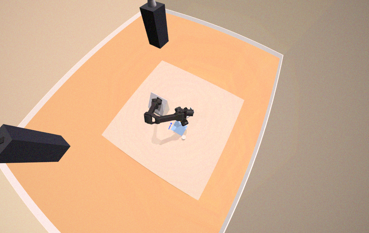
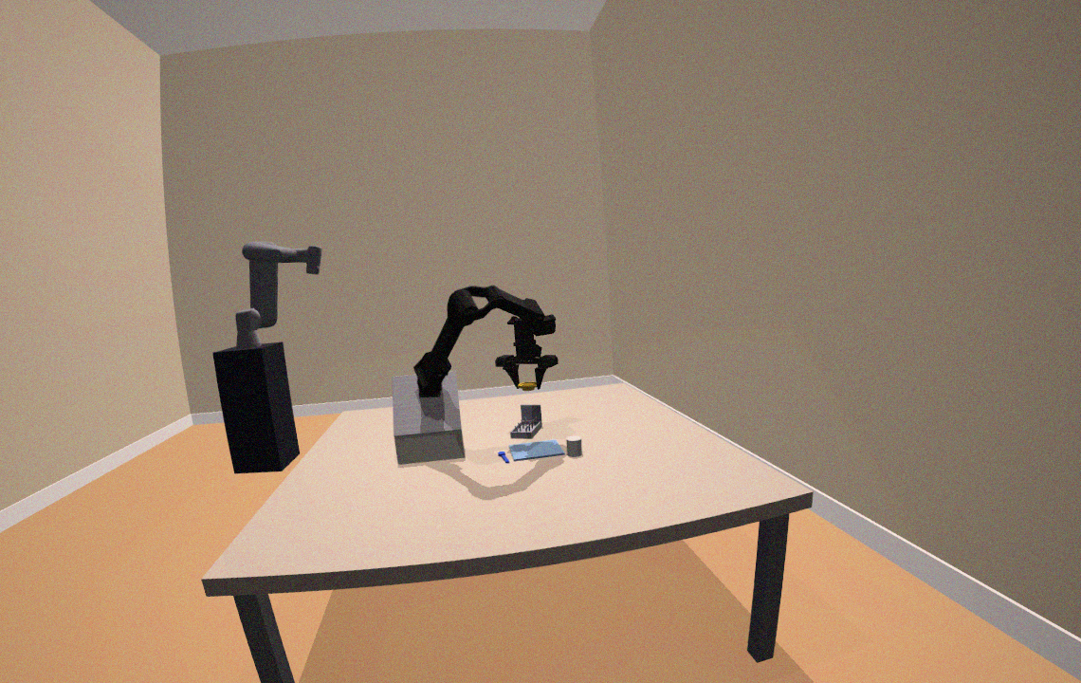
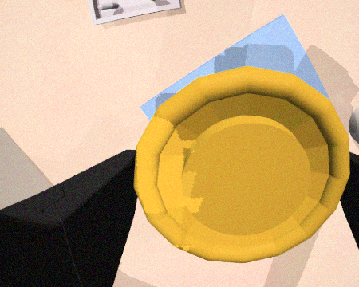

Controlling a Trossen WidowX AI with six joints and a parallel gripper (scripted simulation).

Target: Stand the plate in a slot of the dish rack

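My gripper tip is 10 mm past the dish rack, 130 mm to the right of it and 160 mm above it. Also, from my gripper tip: blue spoon 100 mm behind, 90 mm to the right, 180 mm below; light blue mat 60 mm to the right, 180 mm below; yellow plate 10 mm above.
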